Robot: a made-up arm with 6 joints.
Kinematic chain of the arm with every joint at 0, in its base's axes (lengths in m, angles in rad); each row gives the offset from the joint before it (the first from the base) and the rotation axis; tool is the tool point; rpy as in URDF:
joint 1: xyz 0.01 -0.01 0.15 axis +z
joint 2: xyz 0.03 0 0.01 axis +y
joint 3: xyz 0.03 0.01 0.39 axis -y
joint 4: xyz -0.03 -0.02 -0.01 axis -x
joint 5: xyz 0.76 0 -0.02 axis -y
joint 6: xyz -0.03 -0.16 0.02 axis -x
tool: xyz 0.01 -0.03 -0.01 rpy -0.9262 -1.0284 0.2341
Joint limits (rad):
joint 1: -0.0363..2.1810
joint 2: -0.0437..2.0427
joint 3: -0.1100..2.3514
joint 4: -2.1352..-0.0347
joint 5: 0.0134..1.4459
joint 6: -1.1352..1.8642
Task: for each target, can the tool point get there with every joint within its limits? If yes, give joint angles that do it. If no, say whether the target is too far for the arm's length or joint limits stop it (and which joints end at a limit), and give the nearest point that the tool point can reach.
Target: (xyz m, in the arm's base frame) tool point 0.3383 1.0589 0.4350
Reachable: yes | joints 1.2545 1.2817 1.8222 -1.7501 0.2230 0.5999
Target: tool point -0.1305 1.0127 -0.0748
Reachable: yes | joints 1.8284 1.2115 0.9266 -0.8981 0.6455 0.9487
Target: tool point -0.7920 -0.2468 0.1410
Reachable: no: joint limits stop it (at a limit: joint 1, joint 3, joint 4, joint 5) | nearest point -0.5143 0.5331 0.1023 | short by 0.829 m
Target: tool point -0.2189 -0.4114 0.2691
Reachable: no: joint limits stop it (at a limit: joint 2, joint 3, joint 4, joint 6) | nearest point -0.2361 -0.4416 1.0175 | short by 0.749 m
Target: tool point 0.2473 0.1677 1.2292
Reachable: yes | joints 1.1706 0.2711 1.8930 -0.7692 0.3783 1.0996
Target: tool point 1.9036 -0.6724 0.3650
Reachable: no: too far | nearest point 1.1546 -0.2351 0.2819 | short by 0.871 m
